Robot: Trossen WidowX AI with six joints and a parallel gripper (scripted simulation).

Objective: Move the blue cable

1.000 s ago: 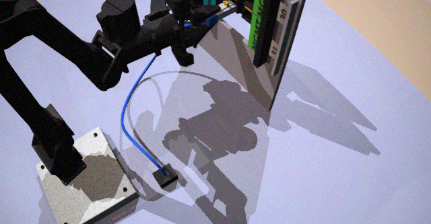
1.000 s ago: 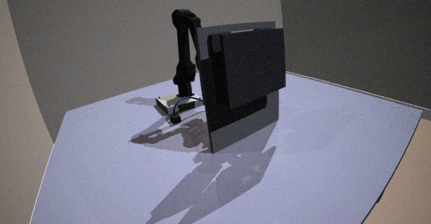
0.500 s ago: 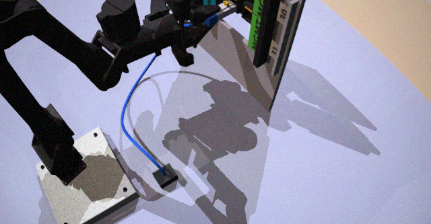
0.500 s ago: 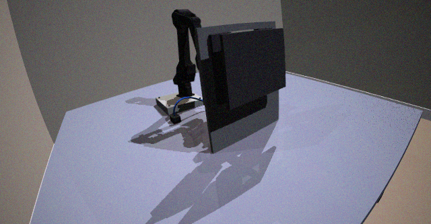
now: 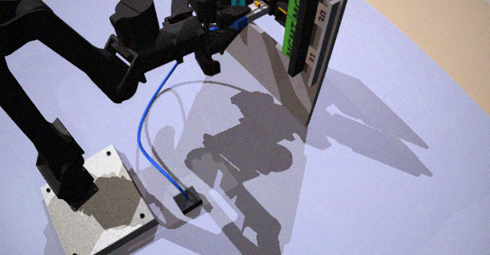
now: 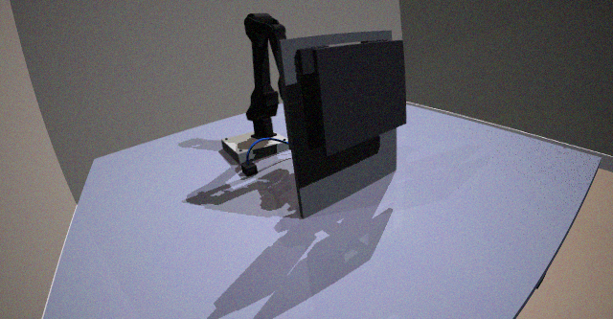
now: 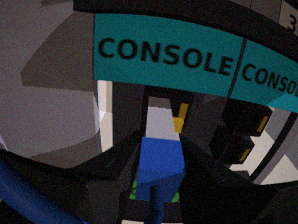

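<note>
Now: gripper tip right at the blue plug. From my gripper tip the other things lie so: black anchor block (27 cm behind, 11 cm to the right, 17 cm below).
</note>
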